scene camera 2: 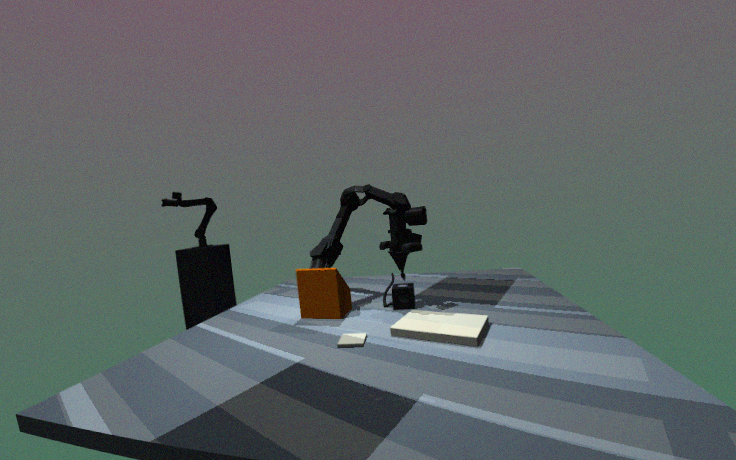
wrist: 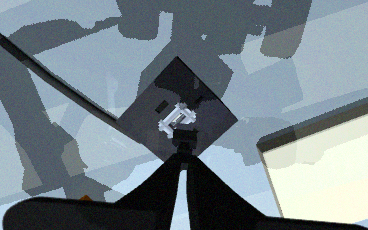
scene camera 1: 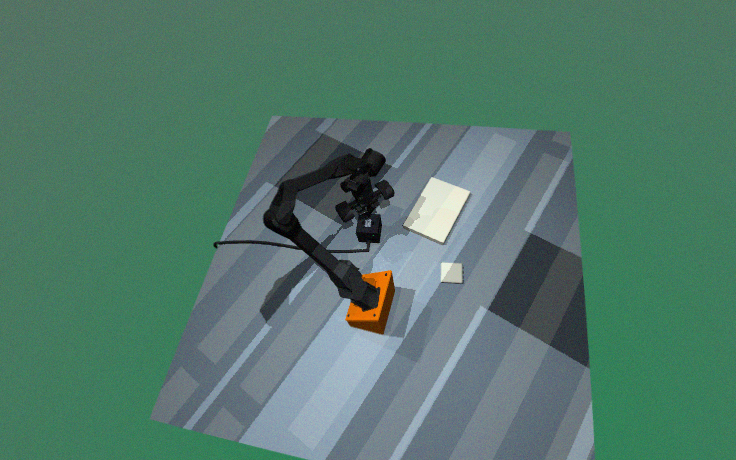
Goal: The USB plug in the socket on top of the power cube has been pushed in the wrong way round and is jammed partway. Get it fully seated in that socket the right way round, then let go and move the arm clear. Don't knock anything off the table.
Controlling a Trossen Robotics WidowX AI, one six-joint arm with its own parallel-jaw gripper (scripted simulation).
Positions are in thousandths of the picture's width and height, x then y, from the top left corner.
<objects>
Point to a flat cream slab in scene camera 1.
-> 589, 471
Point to a flat cream slab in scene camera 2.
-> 634, 716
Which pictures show the gripper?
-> Scene camera 2, the wrist view and scene camera 1: all of them.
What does the gripper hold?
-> A dark USB plug.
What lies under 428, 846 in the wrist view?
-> The gripper.
</objects>
